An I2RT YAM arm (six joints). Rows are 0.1 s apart.
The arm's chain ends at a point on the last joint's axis. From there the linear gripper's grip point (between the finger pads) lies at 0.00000 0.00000 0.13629 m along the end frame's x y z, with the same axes.
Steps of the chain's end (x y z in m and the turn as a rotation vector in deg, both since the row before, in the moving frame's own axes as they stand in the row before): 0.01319, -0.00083, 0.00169, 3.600, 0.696, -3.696; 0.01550, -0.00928, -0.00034, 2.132, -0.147, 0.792; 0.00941, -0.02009, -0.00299, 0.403, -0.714, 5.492; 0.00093, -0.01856, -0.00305, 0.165, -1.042, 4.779; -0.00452, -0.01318, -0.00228, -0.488, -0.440, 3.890; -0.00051, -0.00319, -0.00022, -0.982, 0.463, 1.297
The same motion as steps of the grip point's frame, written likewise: 0.01457, -0.00943, 0.00141, 3.600, 0.696, -3.696; 0.01519, -0.01435, -0.00043, 2.132, -0.147, 0.792; 0.00776, -0.02113, -0.00300, 0.403, -0.714, 5.492; -0.00153, -0.01906, -0.00307, 0.165, -1.042, 4.779; -0.00561, -0.01206, -0.00229, -0.488, -0.440, 3.890; 0.00056, -0.00084, -0.00024, -0.982, 0.463, 1.297
